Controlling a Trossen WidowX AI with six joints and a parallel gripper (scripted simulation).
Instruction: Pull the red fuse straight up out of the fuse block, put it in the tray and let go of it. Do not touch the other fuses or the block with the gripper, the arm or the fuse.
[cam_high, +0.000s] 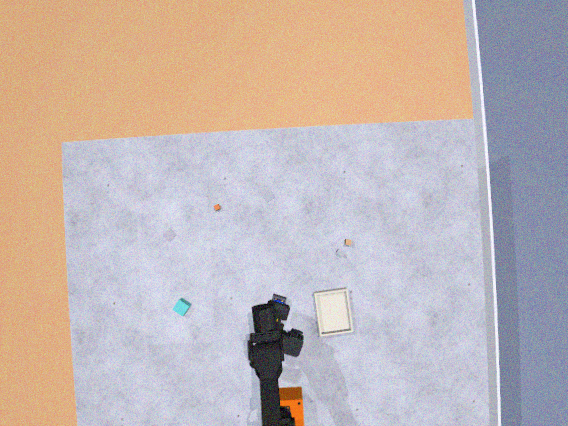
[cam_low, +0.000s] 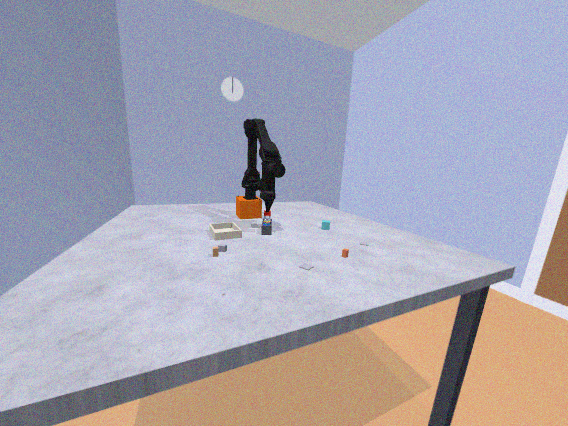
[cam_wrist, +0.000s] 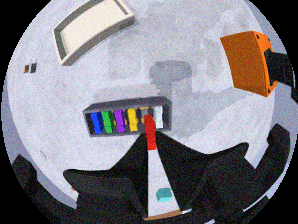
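My gripper tip is now 190 mm to the left of the cream tray and 80 mm above it. The rest, counted from my gripper tip: red fuse 10 mm below; teal cube 260 mm to the left, 100 mm ahead, 60 mm below; tan cube 270 mm to the right, 200 mm ahead, 70 mm below.
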